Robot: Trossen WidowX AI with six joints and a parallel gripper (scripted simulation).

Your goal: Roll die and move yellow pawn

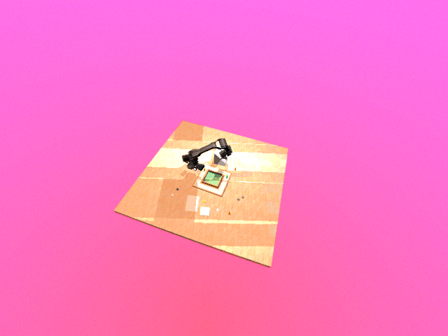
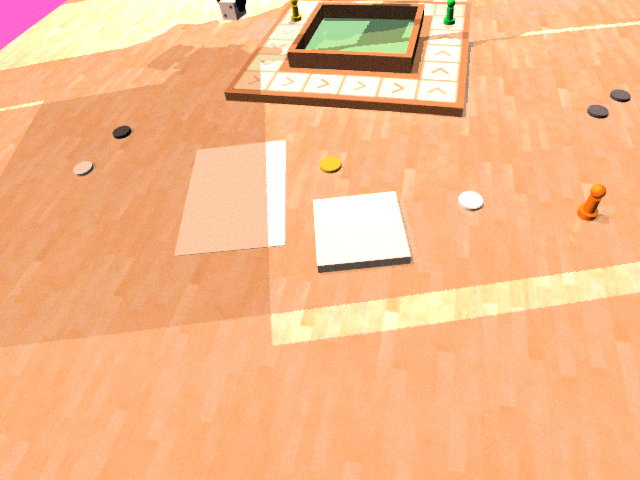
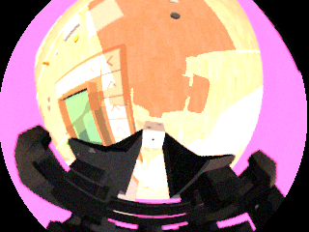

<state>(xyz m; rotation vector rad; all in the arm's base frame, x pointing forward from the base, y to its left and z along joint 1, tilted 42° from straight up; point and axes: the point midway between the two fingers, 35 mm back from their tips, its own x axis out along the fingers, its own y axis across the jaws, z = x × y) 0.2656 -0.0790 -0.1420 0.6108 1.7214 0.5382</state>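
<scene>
Now: the yellow pawn 70 mm to the left of my gripper tip, 60 mm behind it and 20 mm below it. Also, from my gripper tip: green tray floor (190 mm to the left, 40 mm below); green pawn (290 mm to the left, 80 mm behind, 20 mm below); white die (right at my gripper tip).
</scene>
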